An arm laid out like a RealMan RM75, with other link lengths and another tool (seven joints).
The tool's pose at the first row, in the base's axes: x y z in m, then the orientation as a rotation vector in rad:
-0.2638, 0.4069, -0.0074, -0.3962, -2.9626, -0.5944
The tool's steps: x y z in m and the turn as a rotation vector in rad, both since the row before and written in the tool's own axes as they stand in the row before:
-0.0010, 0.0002, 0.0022, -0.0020, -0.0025, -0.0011
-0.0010, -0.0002, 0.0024, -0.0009, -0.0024, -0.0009
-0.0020, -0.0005, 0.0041, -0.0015, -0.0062, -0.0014
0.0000, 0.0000, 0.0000, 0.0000, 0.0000, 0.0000
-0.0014, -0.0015, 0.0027, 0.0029, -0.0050, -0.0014
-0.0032, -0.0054, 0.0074, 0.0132, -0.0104, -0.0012
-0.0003, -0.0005, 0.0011, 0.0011, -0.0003, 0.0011
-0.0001, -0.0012, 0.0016, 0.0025, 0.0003, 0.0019
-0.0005, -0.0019, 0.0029, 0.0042, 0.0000, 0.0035
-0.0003, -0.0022, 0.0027, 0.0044, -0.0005, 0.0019
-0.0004, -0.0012, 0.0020, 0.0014, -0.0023, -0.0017
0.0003, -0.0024, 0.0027, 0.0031, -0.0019, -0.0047
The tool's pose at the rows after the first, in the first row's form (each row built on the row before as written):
-0.2629, 0.4077, -0.0095, -0.3958, -2.9650, -0.5975
-0.2621, 0.4082, -0.0119, -0.3956, -2.9675, -0.5989
-0.2605, 0.4089, -0.0161, -0.3963, -2.9736, -0.6012
-0.2605, 0.4089, -0.0161, -0.3963, -2.9736, -0.6012
-0.2596, 0.4083, -0.0193, -0.3961, -2.9794, -0.5969
-0.2581, 0.4056, -0.0285, -0.3977, -2.9920, -0.5768
-0.2580, 0.4055, -0.0297, -0.3994, -2.9921, -0.5750
-0.2583, 0.4050, -0.0316, -0.4019, -2.9915, -0.5710
-0.2584, 0.4043, -0.0350, -0.4068, -2.9909, -0.5643
-0.2588, 0.4032, -0.0383, -0.4095, -2.9914, -0.5574
-0.2588, 0.4027, -0.0406, -0.4078, -2.9944, -0.5553
-0.2598, 0.4016, -0.0439, -0.4014, -2.9984, -0.5509

